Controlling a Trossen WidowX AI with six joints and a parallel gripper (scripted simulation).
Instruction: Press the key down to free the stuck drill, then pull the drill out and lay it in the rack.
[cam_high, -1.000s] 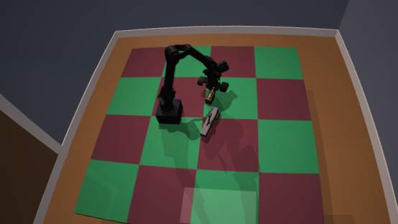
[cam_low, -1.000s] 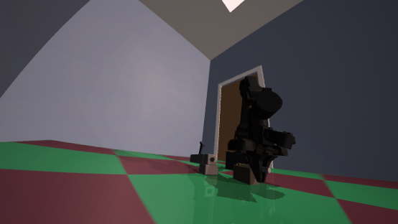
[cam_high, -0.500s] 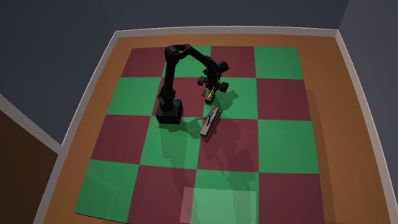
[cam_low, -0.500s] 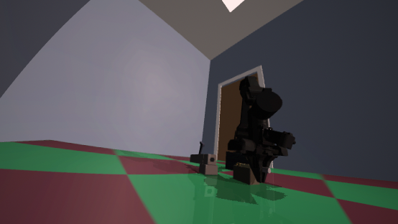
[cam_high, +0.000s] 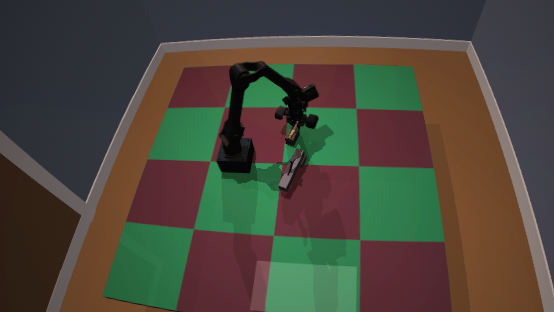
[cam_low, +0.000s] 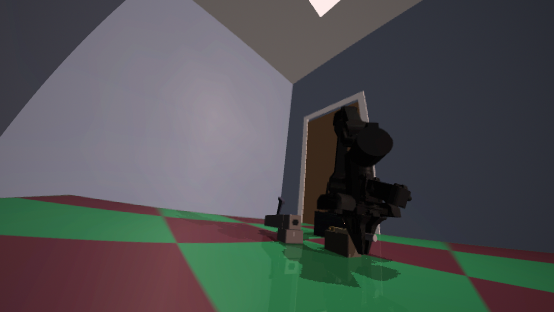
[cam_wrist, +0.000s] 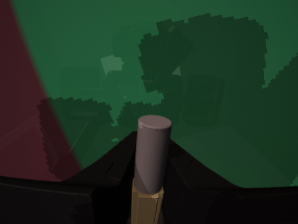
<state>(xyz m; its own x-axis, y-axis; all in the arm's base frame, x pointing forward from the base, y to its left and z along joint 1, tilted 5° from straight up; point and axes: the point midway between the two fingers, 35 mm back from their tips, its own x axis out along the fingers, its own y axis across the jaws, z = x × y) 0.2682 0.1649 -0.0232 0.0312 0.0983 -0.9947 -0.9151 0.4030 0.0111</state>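
My gripper tip is 20 mm past the drill, 30 mm to the left of it and 30 mm below it. Round my gripper tip: key: 30 mm behind, 240 mm to the right, 70 mm above; grey holder block: 20 mm behind, 230 mm to the right, 20 mm above; dark rack: 20 mm behind, 50 mm to the right, 10 mm above.
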